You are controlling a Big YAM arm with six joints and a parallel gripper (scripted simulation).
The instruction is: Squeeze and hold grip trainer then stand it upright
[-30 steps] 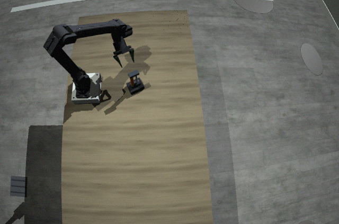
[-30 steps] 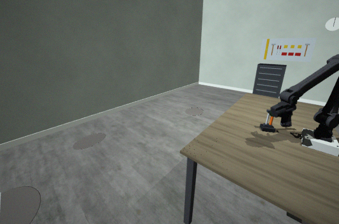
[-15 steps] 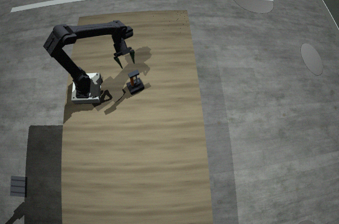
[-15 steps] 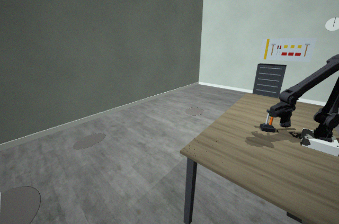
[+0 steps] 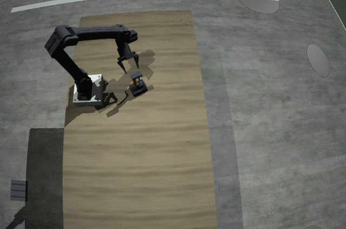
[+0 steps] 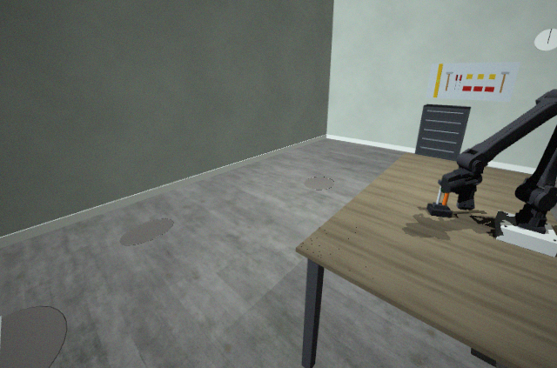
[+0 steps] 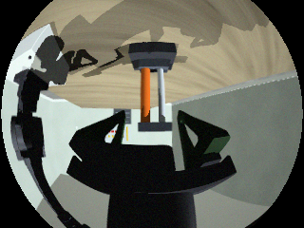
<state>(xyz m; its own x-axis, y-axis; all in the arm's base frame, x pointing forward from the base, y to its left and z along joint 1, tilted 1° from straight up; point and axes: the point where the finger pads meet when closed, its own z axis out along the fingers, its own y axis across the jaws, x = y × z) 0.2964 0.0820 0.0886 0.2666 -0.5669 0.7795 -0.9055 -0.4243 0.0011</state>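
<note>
My gripper is now 40 mm short of the thin bar, 40 mm to the left of it and 50 mm above it.
</note>
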